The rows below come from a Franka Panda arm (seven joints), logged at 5 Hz.
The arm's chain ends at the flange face. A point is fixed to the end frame.
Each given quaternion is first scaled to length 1.
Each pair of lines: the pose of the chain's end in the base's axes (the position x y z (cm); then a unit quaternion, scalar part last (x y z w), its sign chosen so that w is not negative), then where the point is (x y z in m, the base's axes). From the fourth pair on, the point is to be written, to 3 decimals.
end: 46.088 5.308 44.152 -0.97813 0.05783 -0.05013 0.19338
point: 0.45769 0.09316 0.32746
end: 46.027 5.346 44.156 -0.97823 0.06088 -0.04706 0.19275
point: 0.45644 0.09348 0.32750
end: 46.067 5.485 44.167 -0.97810 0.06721 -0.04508 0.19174
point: 0.45658 0.09480 0.32759
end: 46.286 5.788 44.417 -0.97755 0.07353 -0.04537 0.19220
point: 0.459 0.098 0.330
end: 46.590 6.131 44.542 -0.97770 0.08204 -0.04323 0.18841
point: 0.462 0.101 0.331
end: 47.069 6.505 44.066 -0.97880 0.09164 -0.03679 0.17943
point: 0.465 0.103 0.326
